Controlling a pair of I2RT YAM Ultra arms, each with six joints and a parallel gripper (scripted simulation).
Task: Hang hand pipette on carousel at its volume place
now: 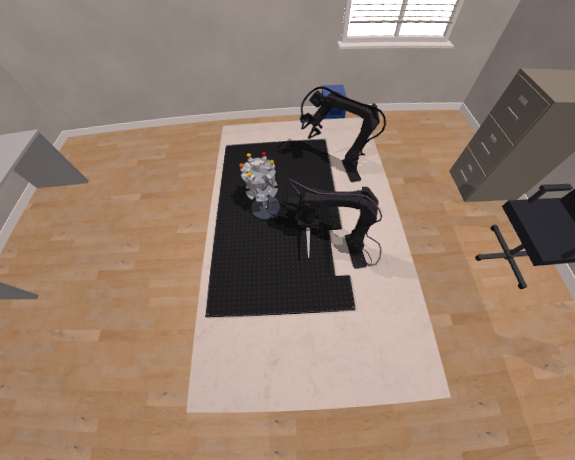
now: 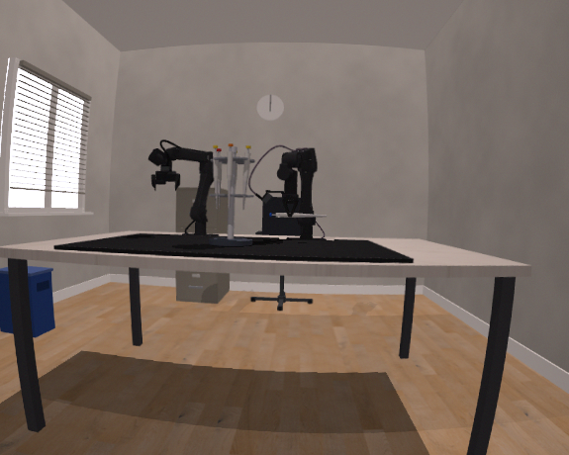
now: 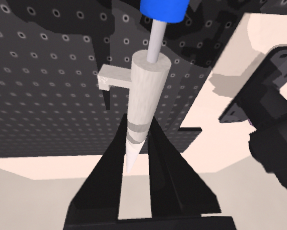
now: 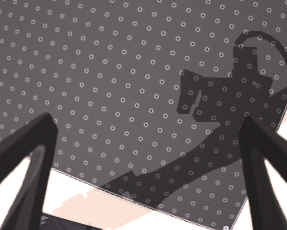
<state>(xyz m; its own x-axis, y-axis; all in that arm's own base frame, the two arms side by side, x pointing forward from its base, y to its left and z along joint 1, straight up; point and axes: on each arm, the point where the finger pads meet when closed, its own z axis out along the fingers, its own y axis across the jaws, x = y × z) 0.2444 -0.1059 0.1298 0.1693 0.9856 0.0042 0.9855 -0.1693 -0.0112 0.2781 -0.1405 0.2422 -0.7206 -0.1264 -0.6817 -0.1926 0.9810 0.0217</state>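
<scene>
My left hand is 3 cm to the right of the hand pipette and 1 cm short of it.
</scene>
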